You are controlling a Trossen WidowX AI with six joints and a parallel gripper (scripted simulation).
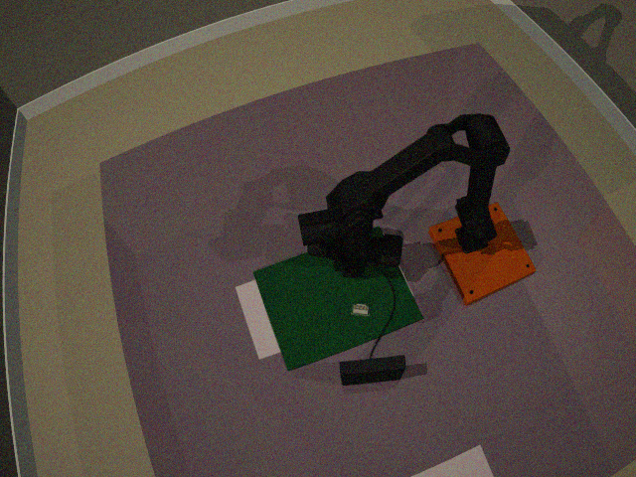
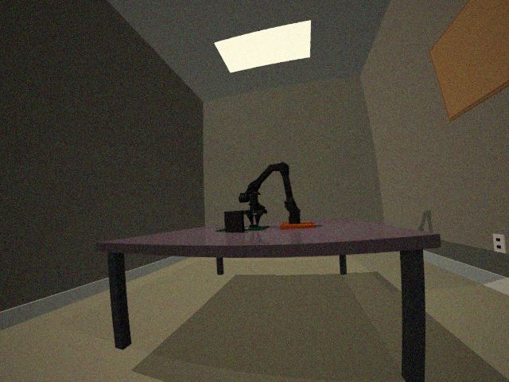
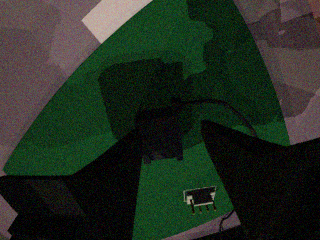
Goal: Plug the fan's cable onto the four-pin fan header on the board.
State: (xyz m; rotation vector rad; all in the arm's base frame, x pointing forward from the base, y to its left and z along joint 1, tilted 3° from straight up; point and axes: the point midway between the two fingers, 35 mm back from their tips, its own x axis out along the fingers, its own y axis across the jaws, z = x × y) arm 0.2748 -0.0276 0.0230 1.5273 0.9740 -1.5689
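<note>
Right now my gripper tip is 1 cm short of the dark plug and 1 cm above it. Also, from my gripper tip: black fan: 24 cm to the left, 4 cm ahead, 4 cm above; then green board: 6 cm ahead, 5 cm to the left, 4 cm below; then white four-pin fan header: 10 cm to the left, 2 cm below, 2 cm ahead.
</note>
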